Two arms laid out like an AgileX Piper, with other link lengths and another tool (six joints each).
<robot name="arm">
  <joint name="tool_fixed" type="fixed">
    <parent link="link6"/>
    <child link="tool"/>
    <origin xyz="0.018 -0.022 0.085" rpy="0 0.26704 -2.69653"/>
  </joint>
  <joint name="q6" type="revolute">
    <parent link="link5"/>
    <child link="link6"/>
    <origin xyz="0 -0.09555 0" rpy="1.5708 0 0"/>
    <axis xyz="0 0 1"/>
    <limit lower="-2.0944" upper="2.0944"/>
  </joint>
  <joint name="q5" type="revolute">
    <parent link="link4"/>
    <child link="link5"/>
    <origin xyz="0 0 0" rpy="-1.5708 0 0"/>
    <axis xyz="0 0 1"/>
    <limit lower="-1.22" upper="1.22"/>
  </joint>
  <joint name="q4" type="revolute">
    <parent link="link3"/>
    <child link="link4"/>
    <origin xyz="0.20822 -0.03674 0" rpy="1.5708 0 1.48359"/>
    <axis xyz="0 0 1"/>
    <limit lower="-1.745" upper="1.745"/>
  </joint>
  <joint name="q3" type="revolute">
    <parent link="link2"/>
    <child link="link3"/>
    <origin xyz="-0.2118 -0.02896 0"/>
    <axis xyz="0 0 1"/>
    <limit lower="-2.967" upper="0"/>
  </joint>
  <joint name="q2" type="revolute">
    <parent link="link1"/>
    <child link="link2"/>
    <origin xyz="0 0 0" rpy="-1.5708 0 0"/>
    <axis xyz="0 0 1"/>
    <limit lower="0" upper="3.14"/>
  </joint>
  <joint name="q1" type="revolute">
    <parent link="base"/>
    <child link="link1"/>
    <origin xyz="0 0 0.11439"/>
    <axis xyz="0 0 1"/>
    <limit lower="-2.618" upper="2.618"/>
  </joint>
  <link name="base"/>
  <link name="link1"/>
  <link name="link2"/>
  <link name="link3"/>
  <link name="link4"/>
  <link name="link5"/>
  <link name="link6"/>
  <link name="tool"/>
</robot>
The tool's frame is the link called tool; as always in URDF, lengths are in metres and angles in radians.
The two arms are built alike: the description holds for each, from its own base.
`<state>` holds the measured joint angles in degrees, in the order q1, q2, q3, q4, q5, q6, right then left.
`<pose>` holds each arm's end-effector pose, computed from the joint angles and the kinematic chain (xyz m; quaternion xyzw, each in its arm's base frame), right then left.
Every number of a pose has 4 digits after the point. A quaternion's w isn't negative.
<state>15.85 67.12 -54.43 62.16 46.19 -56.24 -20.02 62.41 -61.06 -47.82 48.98 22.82</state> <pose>0.2373 0.1687 0.2119 -0.7861 -0.0582 -0.4320 0.4383 0.1854 -0.1975 0.2612 0.7084 -0.3260 0.5297 0.3337</pose>
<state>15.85 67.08 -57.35 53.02 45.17 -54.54 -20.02 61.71 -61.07 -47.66 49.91 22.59</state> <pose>0.2469 0.1549 0.2154 -0.7941 -0.0978 -0.4611 0.3838 0.1812 -0.1970 0.2627 0.7070 -0.3297 0.5277 0.3360</pose>
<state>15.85 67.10 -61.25 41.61 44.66 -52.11 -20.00 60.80 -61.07 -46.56 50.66 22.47</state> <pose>0.2589 0.1365 0.2242 -0.7984 -0.1429 -0.4936 0.3139 0.1777 -0.1947 0.2631 0.7054 -0.3381 0.5282 0.3304</pose>
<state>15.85 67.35 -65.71 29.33 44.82 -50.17 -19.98 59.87 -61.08 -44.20 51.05 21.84</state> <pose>0.2721 0.1148 0.2384 -0.7958 -0.1913 -0.5252 0.2328 0.1764 -0.1904 0.2617 0.7066 -0.3470 0.5298 0.3156</pose>
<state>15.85 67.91 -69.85 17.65 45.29 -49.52 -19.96 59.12 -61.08 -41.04 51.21 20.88</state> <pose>0.2847 0.0924 0.2546 -0.7870 -0.2391 -0.5493 0.1473 0.1769 -0.1847 0.2585 0.7106 -0.3556 0.5307 0.2949</pose>
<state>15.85 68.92 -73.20 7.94 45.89 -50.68 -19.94 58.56 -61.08 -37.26 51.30 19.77</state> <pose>0.2957 0.0733 0.2688 -0.7743 -0.2864 -0.5601 0.0681 0.1789 -0.1778 0.2539 0.7162 -0.3647 0.5304 0.2696</pose>
